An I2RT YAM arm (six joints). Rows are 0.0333 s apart.
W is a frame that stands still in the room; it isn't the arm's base.
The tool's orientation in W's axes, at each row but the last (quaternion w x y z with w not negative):
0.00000 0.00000 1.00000 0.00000
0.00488 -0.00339 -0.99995 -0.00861
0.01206 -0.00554 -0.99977 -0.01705
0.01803 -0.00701 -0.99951 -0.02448
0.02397 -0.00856 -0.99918 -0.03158
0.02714 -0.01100 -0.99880 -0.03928
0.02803 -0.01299 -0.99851 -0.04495
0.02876 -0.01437 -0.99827 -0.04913
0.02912 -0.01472 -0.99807 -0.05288
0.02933 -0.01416 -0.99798 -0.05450
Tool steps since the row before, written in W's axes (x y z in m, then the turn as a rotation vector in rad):
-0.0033 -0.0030 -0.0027 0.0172 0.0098 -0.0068
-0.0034 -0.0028 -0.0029 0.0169 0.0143 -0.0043
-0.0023 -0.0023 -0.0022 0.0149 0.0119 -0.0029
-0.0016 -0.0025 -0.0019 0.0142 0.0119 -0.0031
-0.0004 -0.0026 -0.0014 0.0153 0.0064 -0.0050
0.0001 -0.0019 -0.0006 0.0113 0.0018 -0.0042
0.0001 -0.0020 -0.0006 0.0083 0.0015 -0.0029
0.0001 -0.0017 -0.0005 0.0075 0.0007 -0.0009
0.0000 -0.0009 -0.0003 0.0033 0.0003 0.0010
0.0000 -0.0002 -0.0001 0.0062 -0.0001 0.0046
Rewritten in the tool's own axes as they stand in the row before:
0.0033 -0.0030 0.0027 -0.0172 0.0098 0.0068
0.0034 -0.0029 0.0029 -0.0168 0.0143 0.0044
0.0022 -0.0024 0.0022 -0.0148 0.0120 0.0029
0.0015 -0.0026 0.0018 -0.0141 0.0119 0.0032
0.0003 -0.0027 0.0012 -0.0154 0.0064 0.0047
-0.0002 -0.0019 0.0004 -0.0115 0.0017 0.0037
-0.0002 -0.0020 0.0004 -0.0084 0.0015 0.0026
-0.0002 -0.0017 0.0003 -0.0075 0.0008 0.0005
0.0000 -0.0009 0.0002 -0.0032 0.0005 -0.0011
0.0000 -0.0002 0.0001 -0.0059 0.0006 -0.0049

